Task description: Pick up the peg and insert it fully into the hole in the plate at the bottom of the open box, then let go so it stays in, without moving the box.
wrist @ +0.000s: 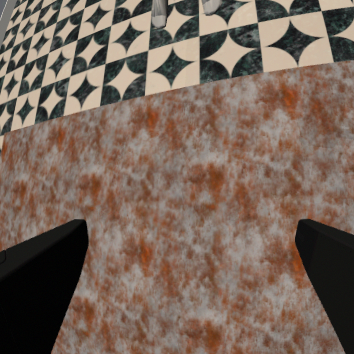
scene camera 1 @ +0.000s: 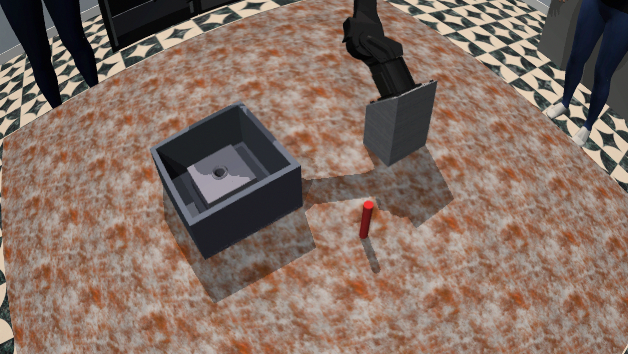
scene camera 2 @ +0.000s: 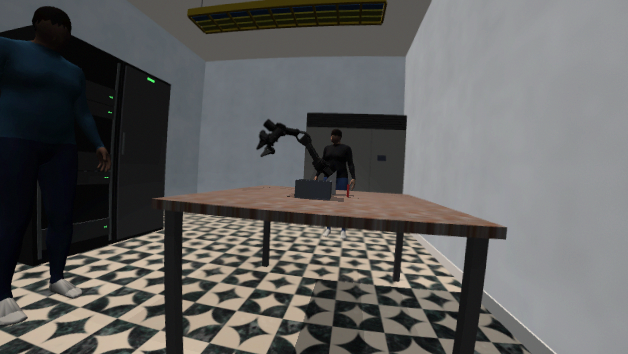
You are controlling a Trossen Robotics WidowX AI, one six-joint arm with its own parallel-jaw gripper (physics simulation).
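Pixels of known places: gripper, fingertip midpoint: (wrist: 194,231) (scene camera 1: 170,1) (scene camera 2: 258,153); arm's base, link origin: (scene camera 1: 400,92) (scene camera 2: 330,175).
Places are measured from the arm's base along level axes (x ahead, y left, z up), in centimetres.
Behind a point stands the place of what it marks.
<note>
A red peg (scene camera 1: 366,220) {x 18.9, y 10.7, z -7.6 cm} (scene camera 2: 348,191) {x 19.0, y 10.4, z -9.0 cm} stands upright on the table, to the right of the box and apart from it in scene camera 1. The open dark grey box (scene camera 1: 250,219) {x 31.1, y -1.3, z -8.8 cm} (scene camera 2: 313,190) {x 39.8, y -11.1, z -8.1 cm} stands left of it. A pale plate (scene camera 1: 212,188) {x 33.0, y -8.8, z -6.9 cm} lies on the box floor, with a round, empty hole (scene camera 1: 219,173) {x 29.9, y -11.6, z -8.2 cm}. My gripper (scene camera 2: 260,152) {x 20.2, y -46.7, z 11.7 cm} (wrist: 194,231) {x 20.2, y -46.7, z 11.7 cm} is open and empty, high above the table and left of the box in scene camera 2. It does not show in scene camera 1. The peg and box do not show in the wrist view.
The arm rises from a grey block-shaped base (scene camera 1: 399,125) {x 3.9, y 3.4, z -3.1 cm}, behind the peg in scene camera 1. The box's front wall is a raised edge around the plate. The table (scene camera 1: 500,260) {x 4.6, y 31.9, z -12.7 cm} (scene camera 2: 390,210) {x 66.4, y 22.3, z -12.7 cm} (wrist: 195,150) {x 28.2, y -59.1, z -12.7 cm} ends at an edge seen in the wrist view. People stand beyond the table.
</note>
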